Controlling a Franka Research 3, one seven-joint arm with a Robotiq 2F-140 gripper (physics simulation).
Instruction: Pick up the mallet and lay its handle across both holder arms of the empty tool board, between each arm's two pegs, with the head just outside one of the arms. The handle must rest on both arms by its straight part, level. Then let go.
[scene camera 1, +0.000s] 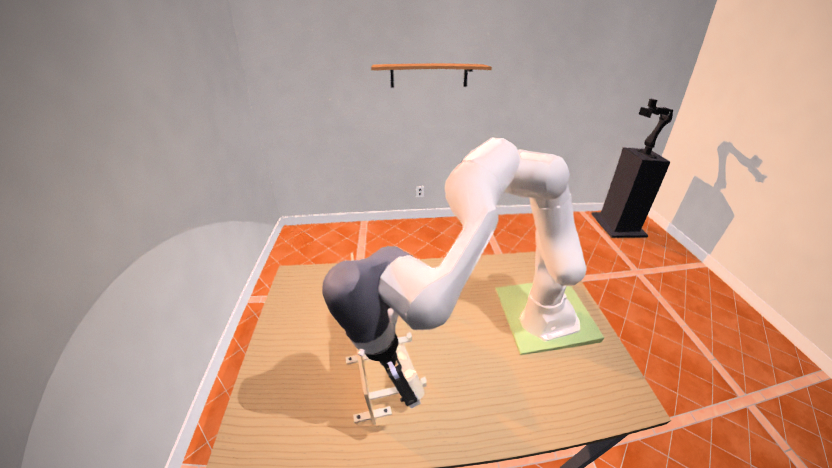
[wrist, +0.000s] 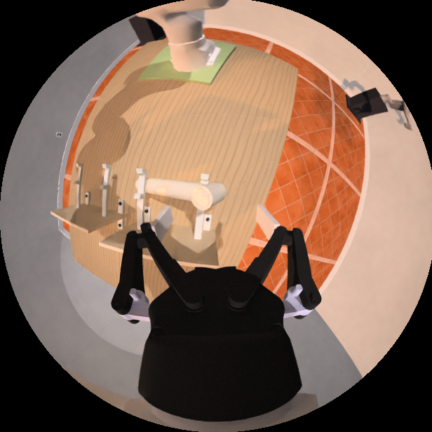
Labels:
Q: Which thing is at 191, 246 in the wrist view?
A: A tool board.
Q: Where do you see my gripper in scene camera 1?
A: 403, 379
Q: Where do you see a pale mallet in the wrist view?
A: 203, 196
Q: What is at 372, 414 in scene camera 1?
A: A tool board.

